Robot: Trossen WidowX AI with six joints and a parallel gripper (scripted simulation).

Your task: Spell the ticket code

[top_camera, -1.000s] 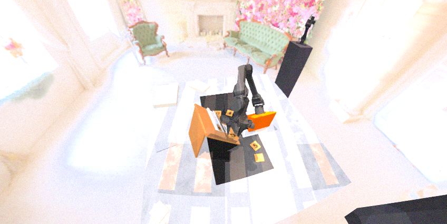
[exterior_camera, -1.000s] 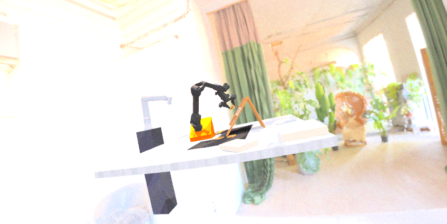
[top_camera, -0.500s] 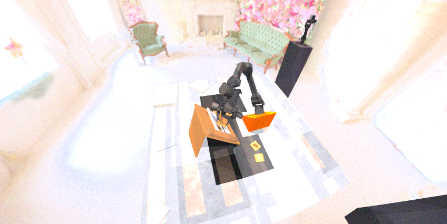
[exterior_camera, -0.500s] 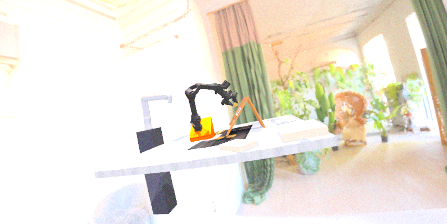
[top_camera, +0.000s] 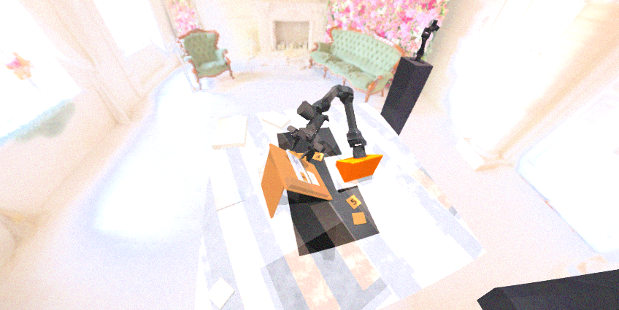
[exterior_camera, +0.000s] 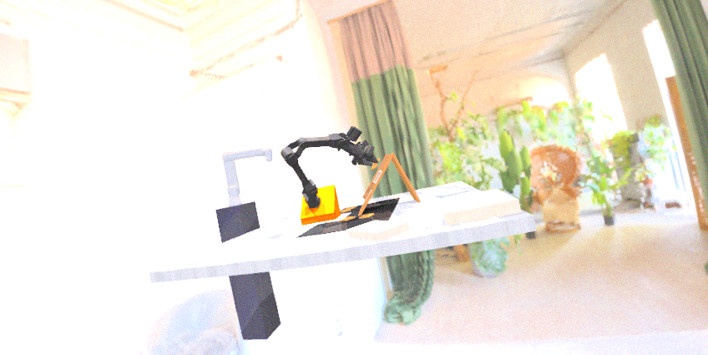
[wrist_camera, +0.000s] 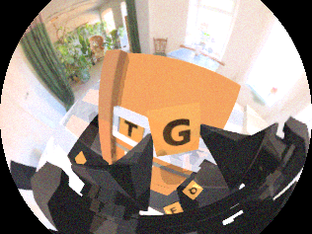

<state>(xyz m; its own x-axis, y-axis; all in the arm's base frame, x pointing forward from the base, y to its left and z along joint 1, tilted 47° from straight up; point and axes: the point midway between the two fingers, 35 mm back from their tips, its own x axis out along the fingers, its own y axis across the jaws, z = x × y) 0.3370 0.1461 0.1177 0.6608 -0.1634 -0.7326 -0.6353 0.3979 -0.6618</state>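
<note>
Right now the ticket is 8 cm behind my gripper tip, 4 cm to the left of it and 15 cm below it. The rest, counted from my gripper tip: black mat (17 cm behind, 3 cm to the right, 24 cm below); tile marked 5 (27 cm behind, 18 cm to the left, 23 cm below); tile marked g (right at my gripper tip).
</note>
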